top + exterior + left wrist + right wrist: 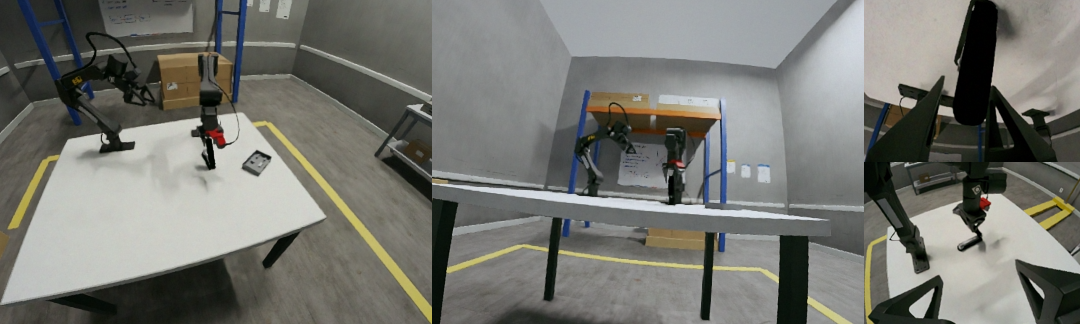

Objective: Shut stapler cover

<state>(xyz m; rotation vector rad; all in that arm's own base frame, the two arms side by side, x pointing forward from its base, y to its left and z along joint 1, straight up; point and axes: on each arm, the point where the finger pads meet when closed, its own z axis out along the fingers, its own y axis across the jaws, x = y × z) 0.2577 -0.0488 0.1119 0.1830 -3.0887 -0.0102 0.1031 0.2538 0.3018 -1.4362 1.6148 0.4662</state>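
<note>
Now: the black stapler 60 mm below my left hand and 10 mm ahead of it. Round my left hand: grey tray 230 mm to the left, 100 mm below, 90 mm ahead.
</note>
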